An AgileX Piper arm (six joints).
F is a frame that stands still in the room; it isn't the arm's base.
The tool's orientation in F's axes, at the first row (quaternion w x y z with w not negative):
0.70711, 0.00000, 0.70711, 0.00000
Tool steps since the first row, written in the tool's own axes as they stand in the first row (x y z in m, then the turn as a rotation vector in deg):
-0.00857, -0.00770, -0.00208, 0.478, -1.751, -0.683
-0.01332, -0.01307, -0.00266, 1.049, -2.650, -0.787
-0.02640, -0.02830, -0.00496, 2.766, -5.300, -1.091
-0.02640, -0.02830, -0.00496, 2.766, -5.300, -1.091
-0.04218, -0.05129, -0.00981, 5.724, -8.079, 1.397
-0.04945, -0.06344, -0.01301, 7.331, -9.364, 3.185
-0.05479, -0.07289, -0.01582, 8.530, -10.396, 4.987
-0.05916, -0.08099, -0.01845, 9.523, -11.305, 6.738
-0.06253, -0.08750, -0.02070, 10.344, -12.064, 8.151
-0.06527, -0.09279, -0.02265, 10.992, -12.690, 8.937
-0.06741, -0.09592, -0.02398, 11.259, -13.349, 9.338
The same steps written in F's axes. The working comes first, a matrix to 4 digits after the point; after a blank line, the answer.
The tool's axes in the first row as the columns of a matrix, in F's axes (used below as rounded here):
0.0000, 0.0000, 1.0000
0.0000, 1.0000, 0.0000
-1.0000, 0.0000, 0.0000

-0.00208, -0.00770, 0.00857, -0.683, -1.751, -0.478
-0.00266, -0.01307, 0.01332, -0.787, -2.650, -1.049
-0.00496, -0.02830, 0.02640, -1.091, -5.300, -2.766
-0.00496, -0.02830, 0.02640, -1.091, -5.300, -2.766
-0.00981, -0.05129, 0.04218, 1.397, -8.079, -5.724
-0.01301, -0.06344, 0.04945, 3.185, -9.364, -7.331
-0.01582, -0.07289, 0.05479, 4.987, -10.396, -8.530
-0.01845, -0.08099, 0.05916, 6.738, -11.305, -9.523
-0.02070, -0.08750, 0.06253, 8.151, -12.064, -10.344
-0.02265, -0.09279, 0.06527, 8.937, -12.690, -10.992
-0.02398, -0.09592, 0.06741, 9.338, -13.349, -11.259

